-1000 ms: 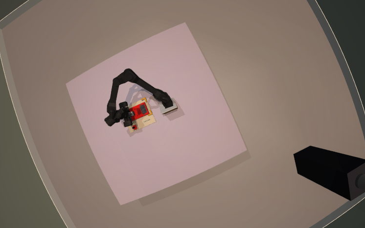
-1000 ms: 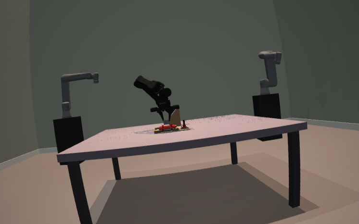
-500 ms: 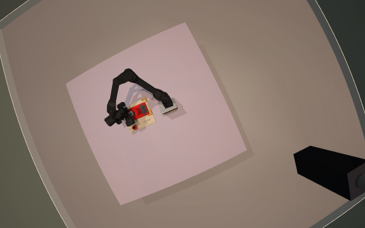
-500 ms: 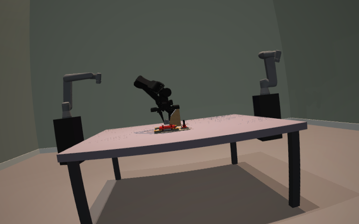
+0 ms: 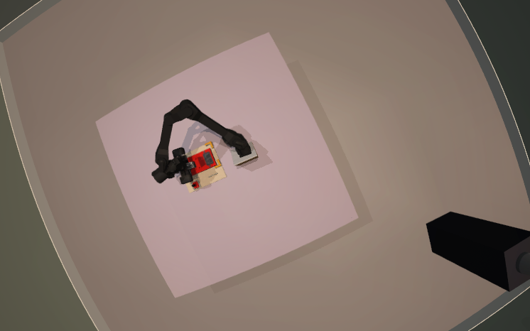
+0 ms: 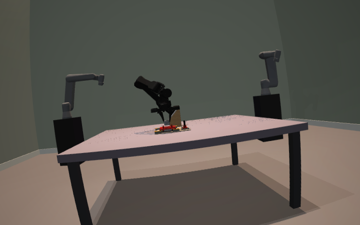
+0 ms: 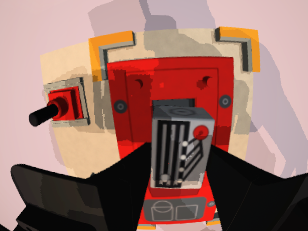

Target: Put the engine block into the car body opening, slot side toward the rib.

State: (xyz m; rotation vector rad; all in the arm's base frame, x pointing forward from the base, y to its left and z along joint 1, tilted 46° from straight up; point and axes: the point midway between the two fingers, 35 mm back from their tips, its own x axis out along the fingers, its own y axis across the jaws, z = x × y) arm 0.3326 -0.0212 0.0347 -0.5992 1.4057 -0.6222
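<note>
Right now the base plate is 3 cm behind my gripper tip, 1 cm to the left of it and 5 cm below it. Round my gripper tip: engine block (1 cm below).
</note>
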